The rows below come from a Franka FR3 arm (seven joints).
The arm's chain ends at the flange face. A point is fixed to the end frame.
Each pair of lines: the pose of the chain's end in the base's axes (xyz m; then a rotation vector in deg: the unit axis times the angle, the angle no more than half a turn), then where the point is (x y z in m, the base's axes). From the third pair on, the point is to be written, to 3 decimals.
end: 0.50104, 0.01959, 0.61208, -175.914, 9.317, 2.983
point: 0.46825 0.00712 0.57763
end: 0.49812, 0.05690, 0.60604, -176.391, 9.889, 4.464
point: 0.46467 0.04431 0.57227
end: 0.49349, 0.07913, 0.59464, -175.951, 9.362, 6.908
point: 0.459 0.067 0.562
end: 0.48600, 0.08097, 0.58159, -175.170, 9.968, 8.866
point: 0.451 0.069 0.549
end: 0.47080, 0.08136, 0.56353, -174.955, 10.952, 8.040
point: 0.436 0.070 0.531
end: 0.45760, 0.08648, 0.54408, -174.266, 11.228, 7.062
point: 0.423 0.076 0.511
